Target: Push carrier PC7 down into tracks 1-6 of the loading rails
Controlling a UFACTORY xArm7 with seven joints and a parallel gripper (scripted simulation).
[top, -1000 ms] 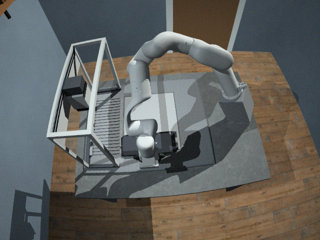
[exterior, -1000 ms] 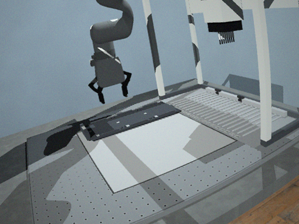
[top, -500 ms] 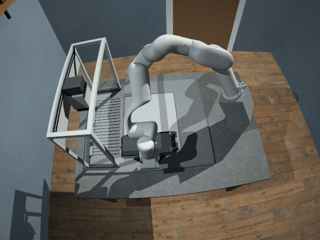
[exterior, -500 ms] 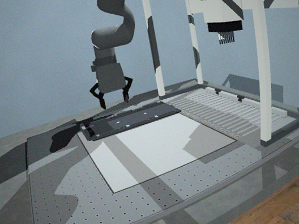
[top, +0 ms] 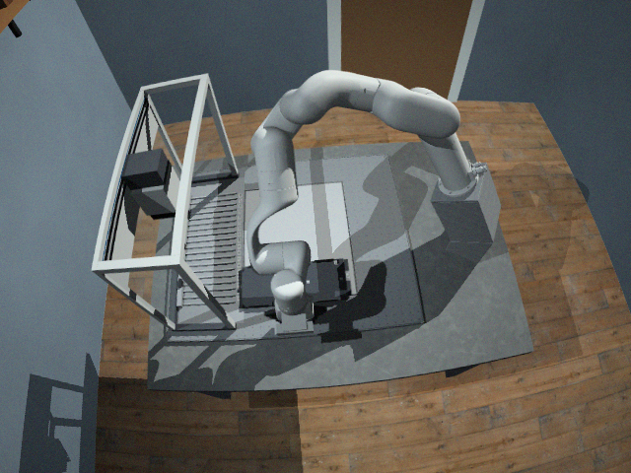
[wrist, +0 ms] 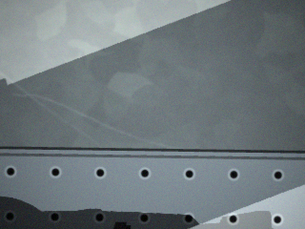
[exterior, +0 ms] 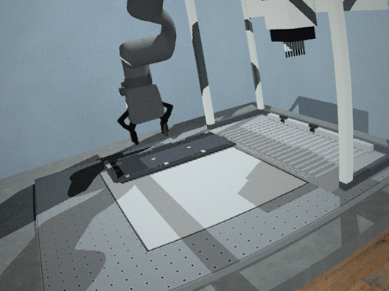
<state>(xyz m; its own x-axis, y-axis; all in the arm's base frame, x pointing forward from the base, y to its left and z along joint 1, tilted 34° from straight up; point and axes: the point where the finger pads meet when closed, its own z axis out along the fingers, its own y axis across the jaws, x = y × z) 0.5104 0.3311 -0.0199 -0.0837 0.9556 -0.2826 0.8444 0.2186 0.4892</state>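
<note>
My gripper is now 120 mm to the left of the carrier PC7, 20 mm short of it and 20 mm above it. The rest, counted from my hand: dark pipetting head 360 mm ahead, 310 mm above, 240 mm to the right.
</note>
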